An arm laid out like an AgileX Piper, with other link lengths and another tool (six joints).
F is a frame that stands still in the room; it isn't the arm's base.
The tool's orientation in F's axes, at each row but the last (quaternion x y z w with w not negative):
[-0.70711 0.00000 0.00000 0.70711]
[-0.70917 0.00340 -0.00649 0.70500]
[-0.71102 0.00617 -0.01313 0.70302]
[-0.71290 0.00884 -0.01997 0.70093]
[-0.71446 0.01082 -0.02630 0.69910]
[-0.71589 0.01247 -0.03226 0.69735]
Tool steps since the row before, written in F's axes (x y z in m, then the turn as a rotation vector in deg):
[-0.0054 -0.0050 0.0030 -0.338 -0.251 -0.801]
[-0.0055 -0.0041 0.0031 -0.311 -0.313 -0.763]
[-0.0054 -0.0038 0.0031 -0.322 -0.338 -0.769]
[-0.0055 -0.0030 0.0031 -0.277 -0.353 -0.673]
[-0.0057 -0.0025 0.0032 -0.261 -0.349 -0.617]
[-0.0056 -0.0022 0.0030 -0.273 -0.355 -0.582]
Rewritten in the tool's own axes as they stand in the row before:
[-0.0054 -0.0030 -0.0050 -0.338 0.801 -0.251]
[-0.0054 -0.0031 -0.0042 -0.310 0.763 -0.313]
[-0.0053 -0.0031 -0.0040 -0.320 0.770 -0.338]
[-0.0053 -0.0031 -0.0033 -0.273 0.675 -0.353]
[-0.0055 -0.0033 -0.0029 -0.256 0.619 -0.349]
[-0.0054 -0.0031 -0.0026 -0.267 0.584 -0.357]

